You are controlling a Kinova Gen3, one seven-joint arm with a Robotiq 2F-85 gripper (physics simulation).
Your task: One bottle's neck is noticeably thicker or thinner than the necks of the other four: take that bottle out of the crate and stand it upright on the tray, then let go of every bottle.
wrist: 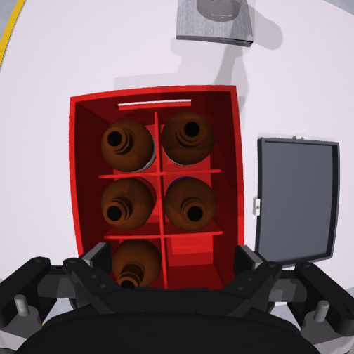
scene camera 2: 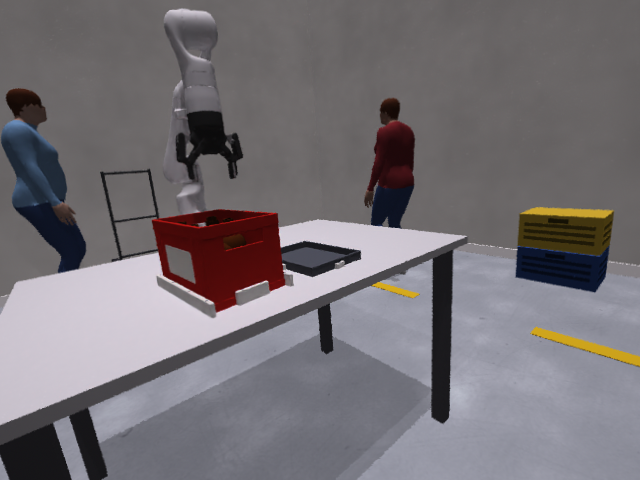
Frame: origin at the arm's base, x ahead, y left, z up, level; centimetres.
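Where they show: gripper, fingertip midpoint: (scene camera 2: 215, 180).
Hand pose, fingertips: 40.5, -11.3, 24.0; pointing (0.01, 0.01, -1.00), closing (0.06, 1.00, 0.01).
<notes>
Things, the pixels of their top centre, and the offset from my fingertips, as dx, dy, dz.
- red crate, middle of its top: (scene camera 2: 211, 216) -1.2, -1.7, -8.4
- dark tray, middle of its top: (scene camera 2: 308, 252) +1.7, +25.4, -23.3
The red crate (scene camera 2: 222, 268) (wrist: 156, 91) stands on the table. In the wrist view five brown bottles stand in its compartments: top left (wrist: 131, 146), top right (wrist: 192, 145), middle left (wrist: 130, 200), middle right (wrist: 187, 200) and bottom left (wrist: 140, 260). The bottom right compartment holds no bottle. I cannot tell from this view which neck differs in thickness; the bottom left one is partly hidden by the gripper. The dark tray (scene camera 2: 315, 255) (wrist: 295, 200) lies beside the crate with no bottle on it. My gripper (scene camera 2: 212, 173) (wrist: 172, 258) is open and empty, above the crate.
White blocks (scene camera 2: 186, 297) (scene camera 2: 252, 292) stand on the table along the crate's foot. The arm's metal base plate (wrist: 215, 32) is at the top of the wrist view. Two people (scene camera 2: 33, 165) (scene camera 2: 395, 155) stand beyond the table. Yellow (scene camera 2: 563, 232) and blue (scene camera 2: 560, 268) crates are stacked at the right.
</notes>
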